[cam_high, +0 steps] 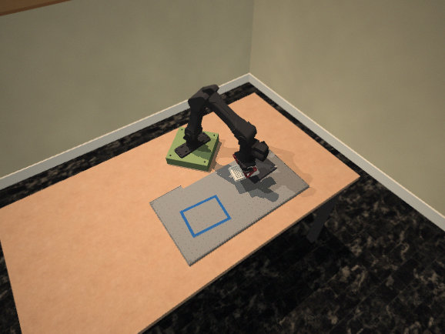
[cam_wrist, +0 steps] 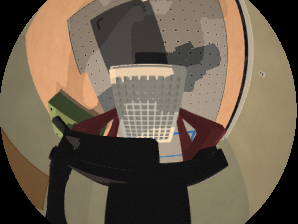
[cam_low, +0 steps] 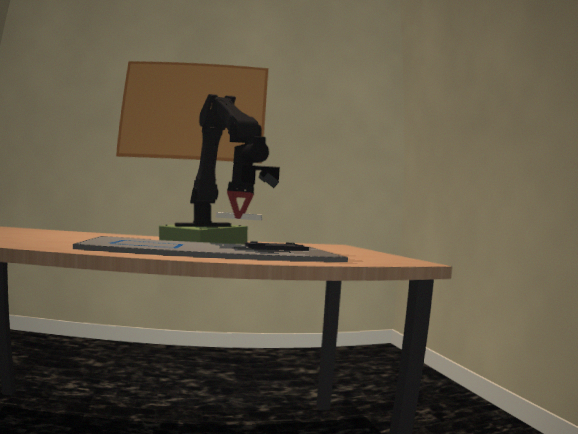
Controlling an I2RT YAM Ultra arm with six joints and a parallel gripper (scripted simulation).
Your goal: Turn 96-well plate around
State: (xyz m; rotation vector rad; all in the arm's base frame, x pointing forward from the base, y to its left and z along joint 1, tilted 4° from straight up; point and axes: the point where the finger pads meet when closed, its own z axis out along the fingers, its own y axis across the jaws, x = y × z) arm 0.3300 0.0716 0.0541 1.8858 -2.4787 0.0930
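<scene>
Right now my hand is 1 cm past the black plate nest N1, 12 cm to the right of it and 9 cm above it. From my hand the other things lie so: white 96-well plate right at my hand.
</scene>
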